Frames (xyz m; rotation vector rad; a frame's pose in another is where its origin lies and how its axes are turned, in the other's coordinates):
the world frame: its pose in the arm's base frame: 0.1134 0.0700 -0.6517 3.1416 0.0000 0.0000
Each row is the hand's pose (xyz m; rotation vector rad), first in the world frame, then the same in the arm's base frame.
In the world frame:
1: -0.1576 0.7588 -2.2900 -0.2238 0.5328 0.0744
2: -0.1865 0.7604 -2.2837 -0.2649 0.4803 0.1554
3: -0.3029 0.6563 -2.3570 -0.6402 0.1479 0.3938
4: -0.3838 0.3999 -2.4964 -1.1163 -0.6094 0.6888
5: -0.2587 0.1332 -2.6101 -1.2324 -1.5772 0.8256
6: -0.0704 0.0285 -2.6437 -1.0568 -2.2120 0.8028
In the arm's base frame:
1: -0.0442 -0.6888 1.6383 2.8146 -0.1078 0.7718
2: -0.0731 -0.6904 1.6320 2.7872 -0.2226 0.6881
3: -0.1895 -0.5863 1.7053 2.4471 -0.5069 0.1904
4: -0.2704 -0.3299 1.8447 1.8046 -0.7586 -0.6712
5: -0.1453 -0.0632 1.9584 1.1330 -0.8135 -1.5540
6: 0.0430 0.0415 1.9920 0.7036 -0.7587 -2.0904

